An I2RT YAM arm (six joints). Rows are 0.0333 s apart.
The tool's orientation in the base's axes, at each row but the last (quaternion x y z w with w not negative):
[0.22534, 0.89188, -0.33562, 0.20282]
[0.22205, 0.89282, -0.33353, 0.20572]
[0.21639, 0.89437, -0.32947, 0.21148]
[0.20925, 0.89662, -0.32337, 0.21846]
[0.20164, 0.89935, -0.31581, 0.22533]
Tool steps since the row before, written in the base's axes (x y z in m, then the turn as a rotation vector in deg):
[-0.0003, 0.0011, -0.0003, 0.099, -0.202, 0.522]
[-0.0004, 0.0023, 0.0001, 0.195, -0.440, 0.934]
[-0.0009, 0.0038, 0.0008, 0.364, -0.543, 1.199]
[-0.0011, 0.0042, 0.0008, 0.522, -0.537, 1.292]
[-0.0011, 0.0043, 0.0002, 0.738, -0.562, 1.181]
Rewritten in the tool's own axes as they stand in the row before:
[0.0007, 0.0007, -0.0006, -0.402, -0.347, -0.201]
[0.0009, 0.0013, -0.0017, -0.755, -0.666, -0.302]
[0.0013, 0.0017, -0.0034, -1.056, -0.780, -0.376]
[0.0015, 0.0020, -0.0037, -1.233, -0.739, -0.404]
[0.0017, 0.0024, -0.0033, -1.356, -0.595, -0.250]

